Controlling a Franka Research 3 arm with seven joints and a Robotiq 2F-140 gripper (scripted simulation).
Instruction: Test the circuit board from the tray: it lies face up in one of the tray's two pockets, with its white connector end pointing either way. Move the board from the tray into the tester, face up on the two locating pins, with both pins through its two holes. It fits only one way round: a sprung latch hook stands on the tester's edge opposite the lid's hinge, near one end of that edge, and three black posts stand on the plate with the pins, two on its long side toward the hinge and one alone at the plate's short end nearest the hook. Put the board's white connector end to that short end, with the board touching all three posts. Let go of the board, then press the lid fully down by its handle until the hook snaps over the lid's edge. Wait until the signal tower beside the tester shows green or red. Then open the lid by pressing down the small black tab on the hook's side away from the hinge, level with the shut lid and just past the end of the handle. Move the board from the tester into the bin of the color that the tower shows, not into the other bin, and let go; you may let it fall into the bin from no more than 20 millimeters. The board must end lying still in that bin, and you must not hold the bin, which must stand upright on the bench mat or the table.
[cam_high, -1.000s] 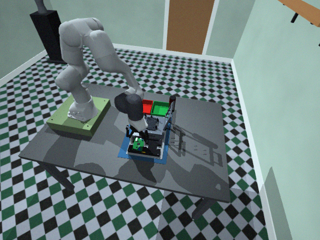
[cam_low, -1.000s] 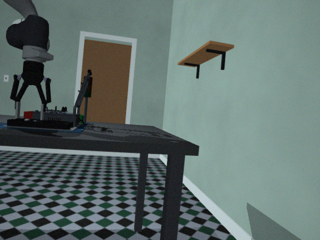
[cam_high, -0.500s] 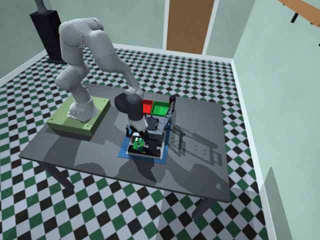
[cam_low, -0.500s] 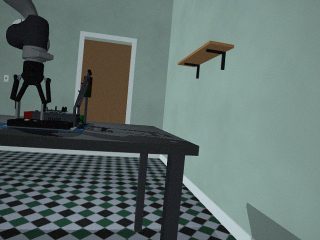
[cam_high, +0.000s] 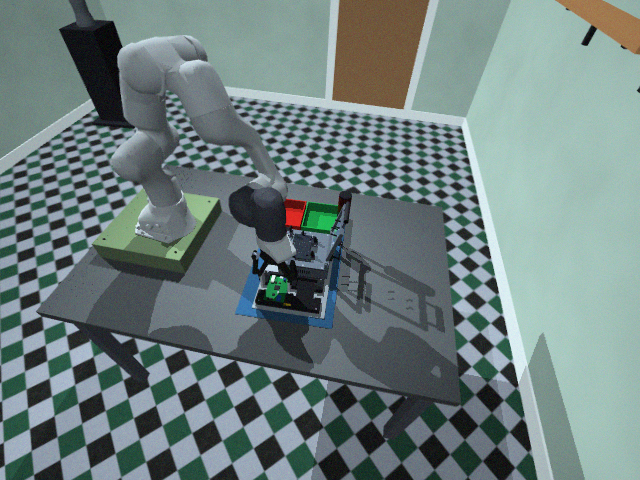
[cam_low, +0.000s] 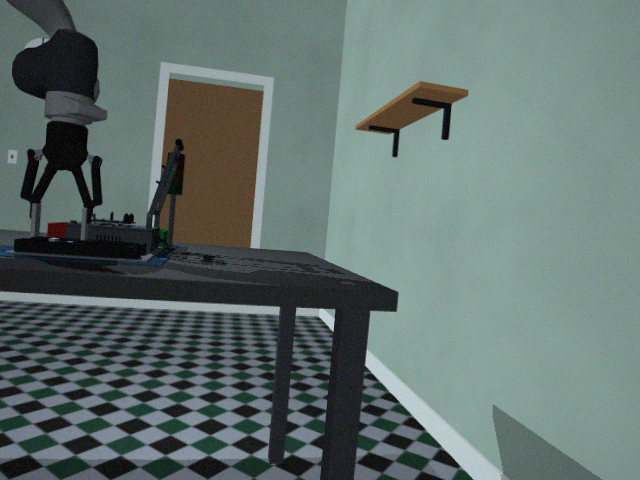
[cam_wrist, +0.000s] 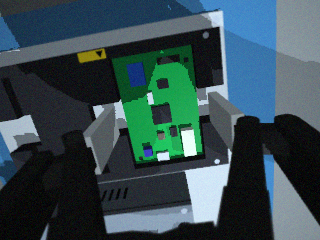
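My hand is 40 mm above the green circuit board. Round my hand: tester lid (190 mm ahead, 160 mm to the left, 130 mm above); then tester plate (70 mm ahead, 170 mm to the left, 20 mm above); then black latch hook (10 mm ahead, 230 mm to the left, 30 mm above).
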